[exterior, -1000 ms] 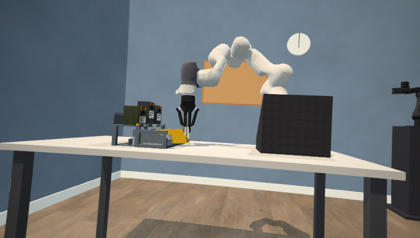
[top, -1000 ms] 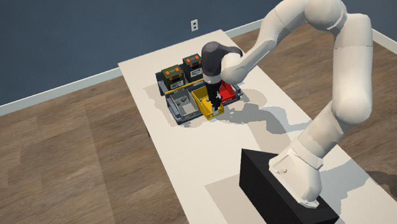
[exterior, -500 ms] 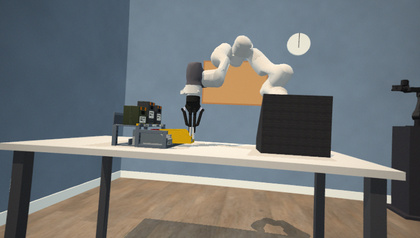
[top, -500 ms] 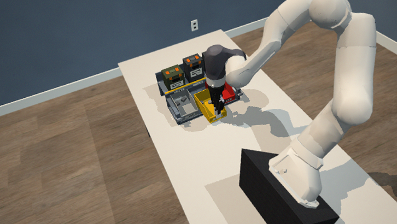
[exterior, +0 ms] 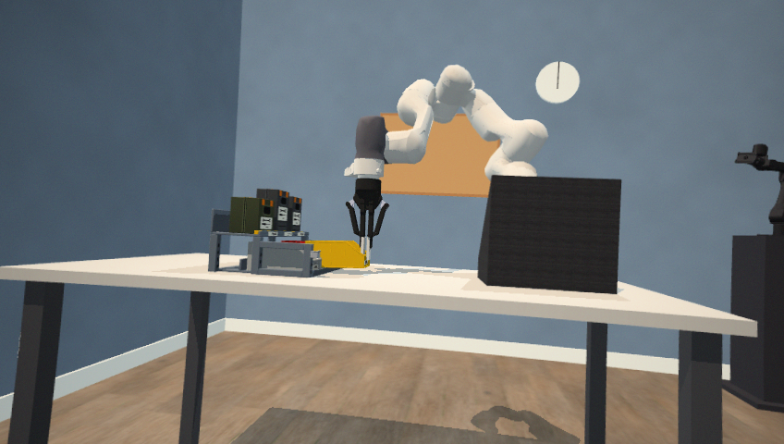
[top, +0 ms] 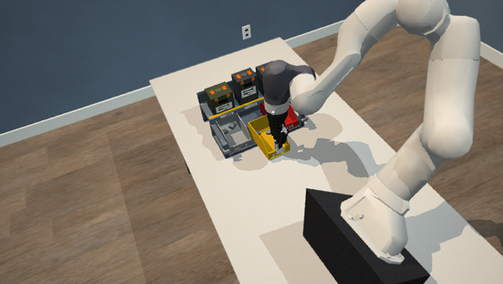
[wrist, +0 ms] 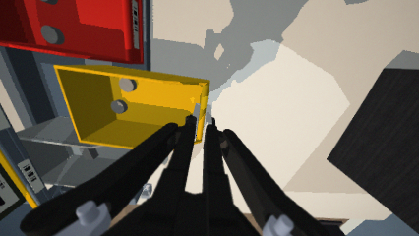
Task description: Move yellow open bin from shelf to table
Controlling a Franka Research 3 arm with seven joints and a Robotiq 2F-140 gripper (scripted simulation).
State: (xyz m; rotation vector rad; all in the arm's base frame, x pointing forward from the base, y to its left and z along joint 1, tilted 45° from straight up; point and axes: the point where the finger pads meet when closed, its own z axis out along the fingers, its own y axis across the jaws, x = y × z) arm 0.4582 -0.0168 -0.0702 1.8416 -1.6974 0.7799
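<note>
Right now my hand is 8 cm short of the yellow open bin and 2 cm above it. The rest, counted from my hand: grey bin 19 cm ahead, 12 cm to the left, 3 cm below; then red bin 20 cm ahead, 10 cm to the right, 3 cm below.
</note>
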